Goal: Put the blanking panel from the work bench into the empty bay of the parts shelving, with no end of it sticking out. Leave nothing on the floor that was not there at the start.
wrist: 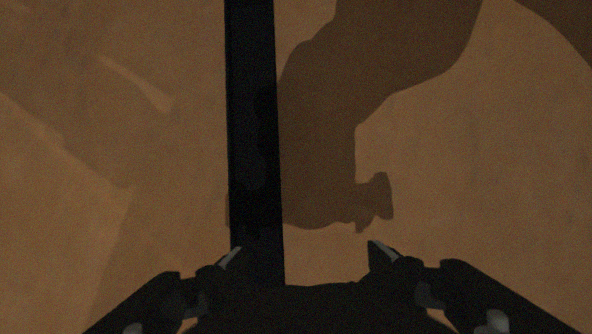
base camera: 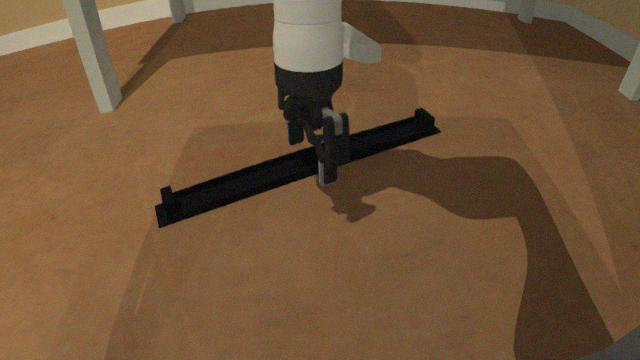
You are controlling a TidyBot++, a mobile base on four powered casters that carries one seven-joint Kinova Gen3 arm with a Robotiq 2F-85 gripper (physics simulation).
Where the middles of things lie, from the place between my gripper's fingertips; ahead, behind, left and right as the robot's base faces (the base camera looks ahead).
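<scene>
There is the blanking panel (base camera: 197,199), and my gripper is now 3 cm above it and 5 cm short of it.
</scene>
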